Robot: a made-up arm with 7 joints.
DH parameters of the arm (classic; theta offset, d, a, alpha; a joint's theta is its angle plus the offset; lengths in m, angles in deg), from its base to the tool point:
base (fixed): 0 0 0 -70
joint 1: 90 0 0 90
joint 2: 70 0 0 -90
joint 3: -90 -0.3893 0.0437 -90
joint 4: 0 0 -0.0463 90
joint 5: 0 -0.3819 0 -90
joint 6: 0 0 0 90
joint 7: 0 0 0 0
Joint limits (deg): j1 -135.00..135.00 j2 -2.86..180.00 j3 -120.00..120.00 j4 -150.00..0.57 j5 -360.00..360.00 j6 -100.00..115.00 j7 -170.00..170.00
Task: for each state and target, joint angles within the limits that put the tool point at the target. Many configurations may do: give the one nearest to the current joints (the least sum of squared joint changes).
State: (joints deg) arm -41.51 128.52 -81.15 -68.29 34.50 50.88 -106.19
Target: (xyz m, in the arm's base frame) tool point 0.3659 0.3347 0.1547
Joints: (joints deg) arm -58.88 120.59 -59.07 -109.34 34.50 50.88 -106.19
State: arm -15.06 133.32 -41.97 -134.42 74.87 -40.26 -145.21
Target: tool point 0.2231 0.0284 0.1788
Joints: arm -32.61 140.82 -7.04 -149.89 74.87 -40.26 -145.21
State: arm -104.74 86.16 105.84 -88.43 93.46 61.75 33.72
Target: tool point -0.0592 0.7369 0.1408
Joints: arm -106.01 97.78 111.99 -41.81 93.46 61.75 33.72
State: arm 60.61 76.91 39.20 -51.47 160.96 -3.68 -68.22
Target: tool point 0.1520 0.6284 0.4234
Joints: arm 22.87 116.46 64.33 -24.38 160.96 -3.68 -68.22
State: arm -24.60 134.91 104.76 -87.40 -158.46 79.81 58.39
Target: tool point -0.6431 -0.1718 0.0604
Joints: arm -64.28 178.80 116.00 -74.50 -158.46 79.81 58.39
